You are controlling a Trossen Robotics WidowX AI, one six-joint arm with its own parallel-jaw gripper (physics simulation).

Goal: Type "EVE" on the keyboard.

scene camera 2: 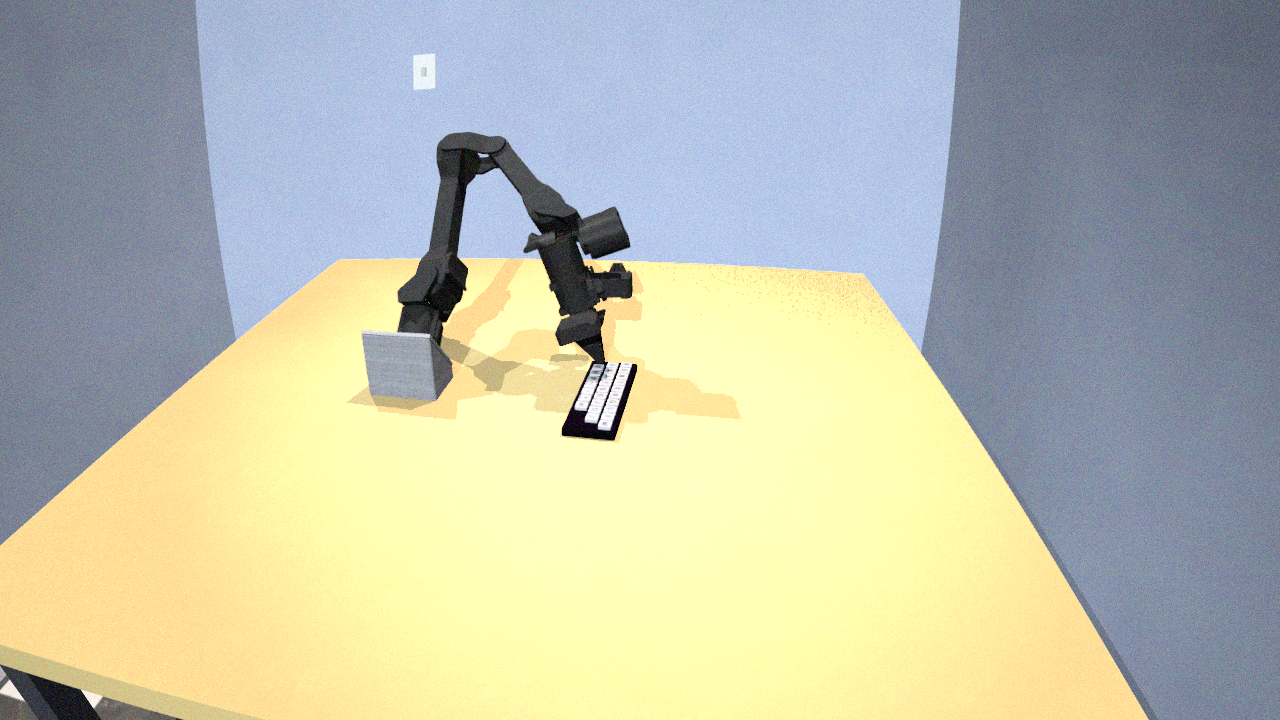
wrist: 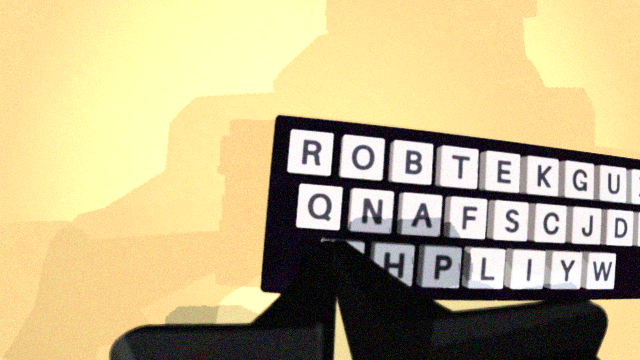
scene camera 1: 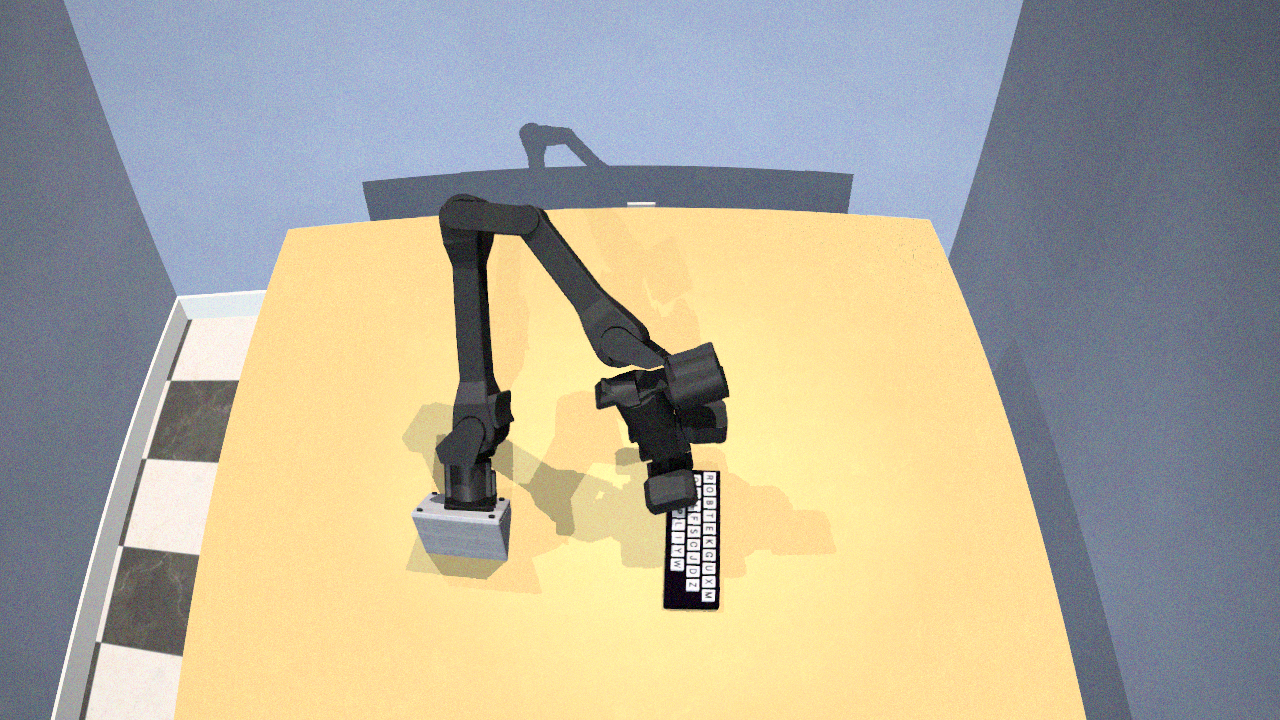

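Where they show: gripper, between the fingertips: (scene camera 2: 601, 362) (wrist: 332, 251); arm's base, origin of its link: (scene camera 2: 414, 348) (scene camera 1: 468, 504).
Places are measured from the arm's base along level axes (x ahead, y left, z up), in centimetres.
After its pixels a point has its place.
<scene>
The black keyboard (scene camera 1: 677, 595) {x 25.7, y -12.8, z -4.9 cm} (scene camera 2: 577, 428) {x 26.0, y -14.0, z -4.9 cm} (wrist: 280, 250) {x 28.6, y 6.3, z -4.9 cm} lies flat with white letter keys in three rows. In the wrist view the E key (wrist: 502, 172) {x 31.1, y -3.2, z -4.4 cm} is in the top row between T and K, up and right of the fingertips. My gripper (scene camera 2: 600, 360) {x 28.6, y 4.3, z -3.8 cm} (wrist: 332, 251) {x 28.6, y 4.3, z -3.8 cm} is shut and empty, pointing down at the keyboard's far end. Its tips overlap the first key (wrist: 356, 246) {x 28.6, y 3.3, z -4.4 cm} of the bottom row, left of H, and hide its letter. No V shows on the visible keys. Whether the tips touch that key, I cannot tell. In scene camera 1 the gripper body hides the fingertips.
The keyboard lies on the yellow table (scene camera 1: 850, 626) {x 48.4, y -21.0, z -6.0 cm} (scene camera 2: 760, 555) {x 46.8, y -38.9, z -6.0 cm}. The arm's grey base block (scene camera 1: 462, 535) {x -0.9, y -4.9, z 0.5 cm} (scene camera 2: 402, 367) {x -0.7, y -5.0, z -0.8 cm} stands left of the keyboard. Shadows of the arm fall across the table and some keys. Blue walls stand around the table.
</scene>
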